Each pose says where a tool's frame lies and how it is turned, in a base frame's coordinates. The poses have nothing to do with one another.
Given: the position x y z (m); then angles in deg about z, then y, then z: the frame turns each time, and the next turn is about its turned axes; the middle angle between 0 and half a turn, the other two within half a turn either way.
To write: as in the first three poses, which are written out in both.
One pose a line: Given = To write
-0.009 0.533 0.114 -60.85 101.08 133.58 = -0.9 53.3 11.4 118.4 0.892 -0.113 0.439
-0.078 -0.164 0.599 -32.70 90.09 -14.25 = -7.8 -16.4 59.9 99.2 0.149 0.917 -0.370
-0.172 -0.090 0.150 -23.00 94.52 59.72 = -17.2 -9.0 15.0 99.8 0.634 0.721 0.279
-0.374 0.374 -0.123 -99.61 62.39 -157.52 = -37.4 37.4 -12.3 115.5 0.296 -0.536 0.791
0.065 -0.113 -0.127 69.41 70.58 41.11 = 6.5 -11.3 -12.7 124.6 -0.160 0.633 0.758
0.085 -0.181 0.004 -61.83 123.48 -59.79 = 8.5 -18.1 0.4 153.3 0.016 0.905 -0.425
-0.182 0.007 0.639 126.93 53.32 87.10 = -18.2 0.7 63.9 149.7 0.158 -0.437 -0.885
